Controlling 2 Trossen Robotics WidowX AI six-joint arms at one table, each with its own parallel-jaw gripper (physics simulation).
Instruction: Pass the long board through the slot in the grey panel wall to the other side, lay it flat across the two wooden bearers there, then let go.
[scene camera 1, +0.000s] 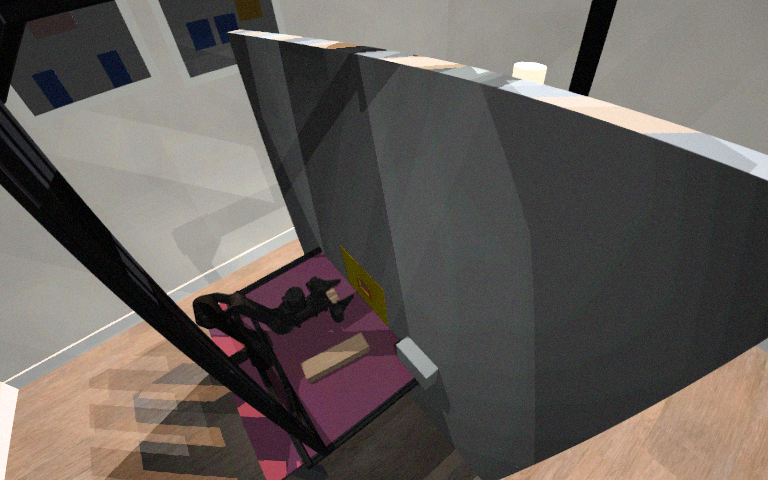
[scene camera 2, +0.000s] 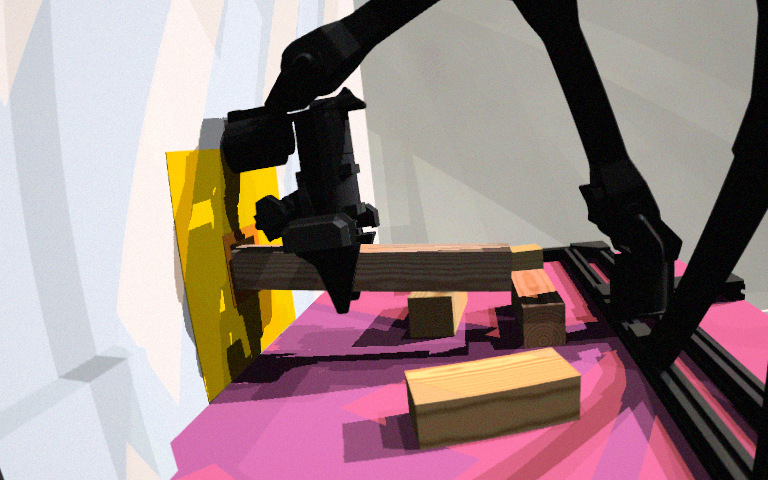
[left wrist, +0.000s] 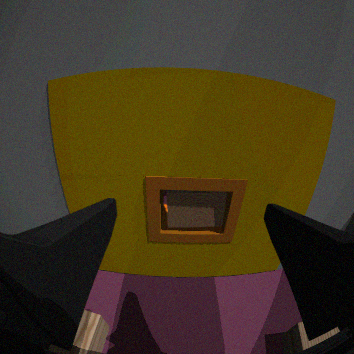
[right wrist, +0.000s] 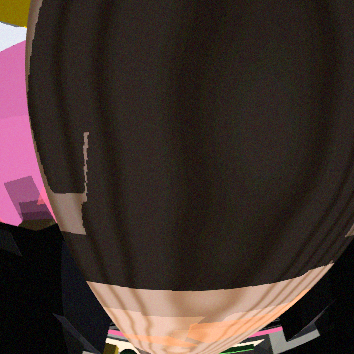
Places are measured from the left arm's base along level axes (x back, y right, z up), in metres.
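Pixels of known places: left gripper, fingertip midpoint: (scene camera 1: 347, 287) (left wrist: 194, 210); right gripper, fingertip midpoint: (scene camera 2: 349, 306); left arm's base, origin of the base link: (scene camera 1: 265, 361); right arm's base, origin of the base link: (scene camera 2: 644, 308).
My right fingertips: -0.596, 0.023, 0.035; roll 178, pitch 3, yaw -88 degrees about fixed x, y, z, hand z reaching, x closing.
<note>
Ahead of a thing's pixels: the offset from my right fingertips to its top centre, as dx, dy, dz. "pt": to the spot under its first point.
The long dark-brown board @(-0.004, -0.002, +0.075) (scene camera 2: 436, 267) (right wrist: 200, 150) lies roughly level above the table in scene camera 2. Its wall-side end is in the orange-framed slot @(pt +0.166, +0.003, +0.023) (left wrist: 196, 237) of the yellow plate @(pt +0.165, -0.062, +0.131) (left wrist: 125, 130); the end face @(pt +0.161, -0.005, +0.047) (left wrist: 190, 216) shows in the opening. My right gripper (scene camera 2: 347, 297) is shut on the board, nearer its slot end; its fingertips are hidden in the right wrist view. My left gripper (scene camera 1: 346, 288) (left wrist: 194, 210) is open and empty, facing the slot across the wall. One bearer @(+0.384, +0.120, -0.016) (scene camera 1: 335, 357) lies on the table; the other @(+0.358, -0.129, -0.016) (scene camera 1: 331, 295) is mostly hidden by the left arm.
The grey wall (scene camera 1: 453, 226) rises along the table. In scene camera 2, a light block @(-0.144, +0.158, -0.016) (scene camera 2: 492, 396) lies in front of the board, and a smaller block @(-0.085, -0.114, -0.007) (scene camera 2: 431, 316) and a brown block @(-0.199, -0.068, -0.010) (scene camera 2: 543, 328) lie under or beside it. Black rails and posts stand behind. A grey box @(+0.149, +0.320, +0.046) (scene camera 1: 417, 362) is against the wall.
</note>
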